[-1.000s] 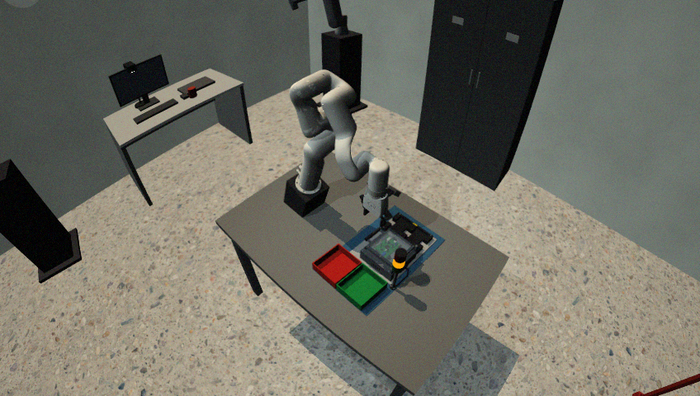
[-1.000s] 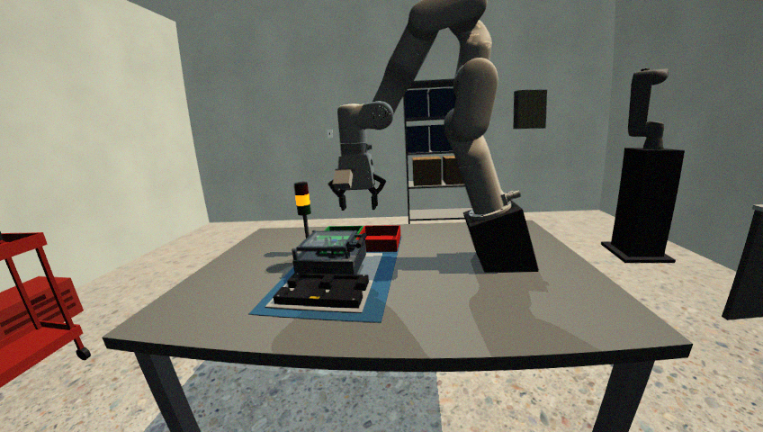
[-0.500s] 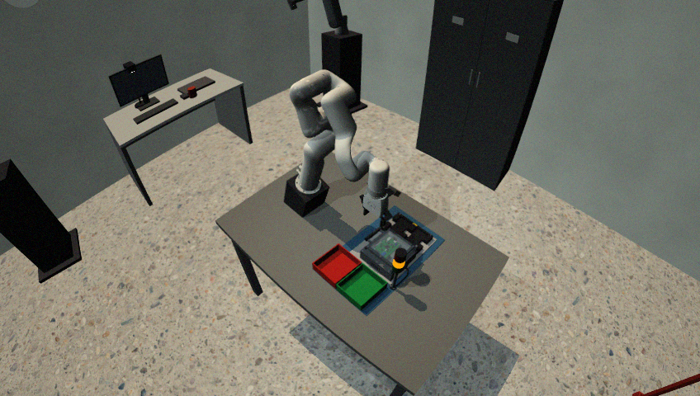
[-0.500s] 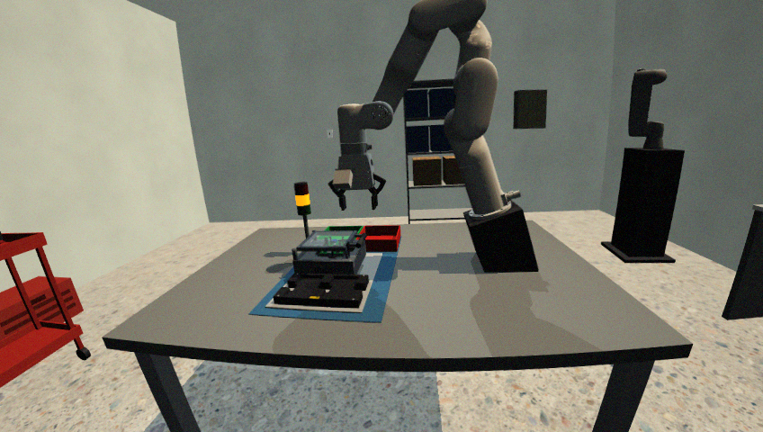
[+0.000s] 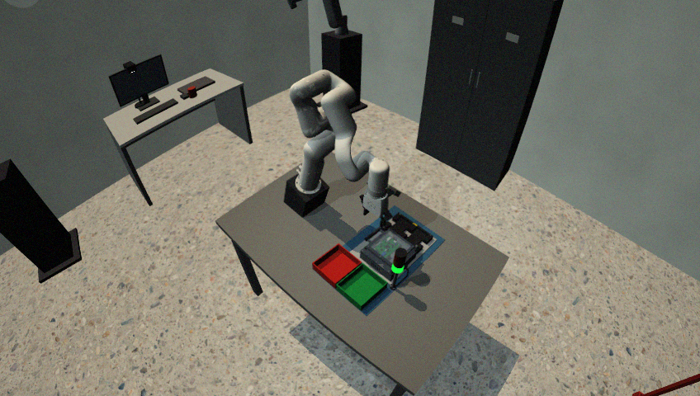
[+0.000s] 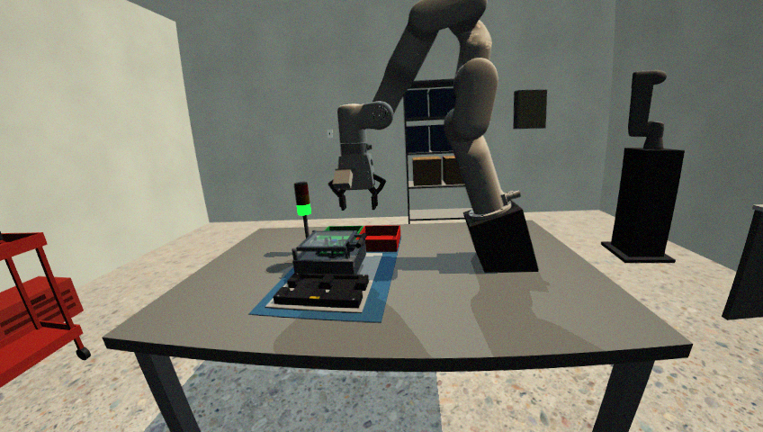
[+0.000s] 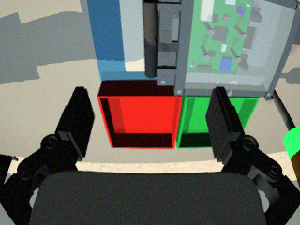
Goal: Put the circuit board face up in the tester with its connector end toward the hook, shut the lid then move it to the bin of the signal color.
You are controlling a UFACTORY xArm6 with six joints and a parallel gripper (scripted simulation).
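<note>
The black latch hook is 20 mm ahead of my hand, 60 mm to the left of it and 110 mm below it. Round my hand: green circuit board 80 mm ahead, 10 mm to the left, 130 mm below; tester lid 90 mm ahead, 10 mm to the left, 110 mm below; tester plate 90 mm ahead, 10 mm to the left, 130 mm below.
</note>
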